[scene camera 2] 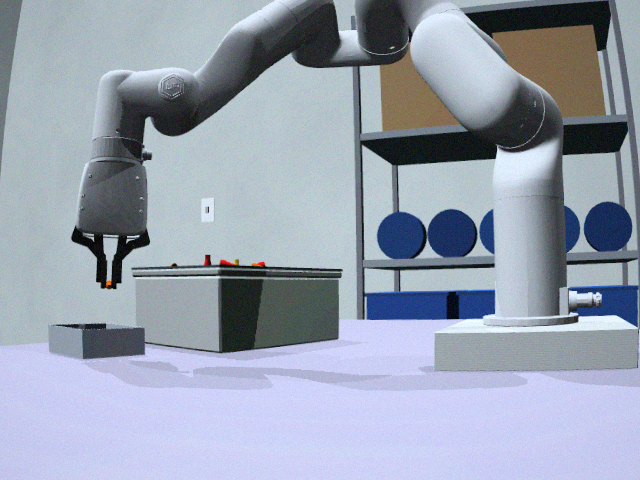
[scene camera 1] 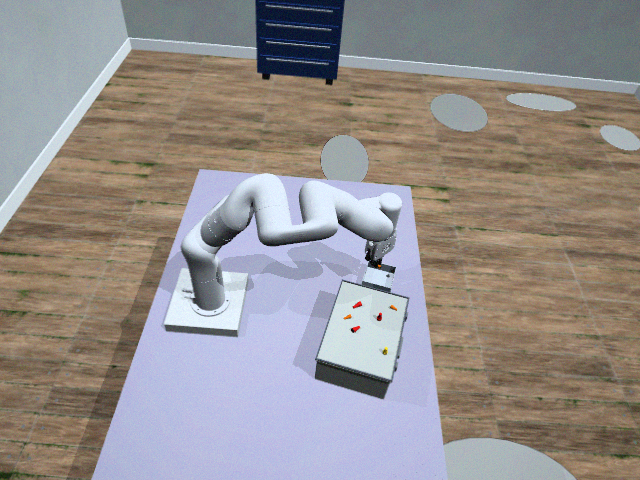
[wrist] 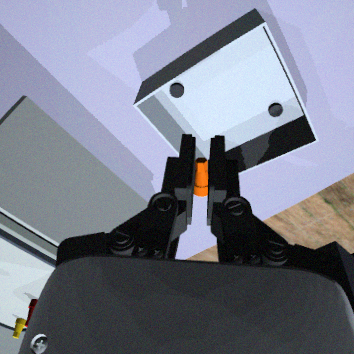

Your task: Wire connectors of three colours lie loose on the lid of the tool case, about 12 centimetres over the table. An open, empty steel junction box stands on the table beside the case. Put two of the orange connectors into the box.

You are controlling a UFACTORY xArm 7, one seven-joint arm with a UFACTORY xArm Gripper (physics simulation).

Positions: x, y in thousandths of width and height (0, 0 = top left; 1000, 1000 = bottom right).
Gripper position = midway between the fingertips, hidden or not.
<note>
In view: my gripper (scene camera 2: 170, 601), a steel junction box (scene camera 2: 157, 709) and a tool case (scene camera 2: 335, 643).
My gripper is seen too in the wrist view (wrist: 572, 436). The steel junction box is seen too in the wrist view (wrist: 665, 236). The tool case is seen too in scene camera 1 (scene camera 1: 555, 753) and in the wrist view (wrist: 177, 538).
</note>
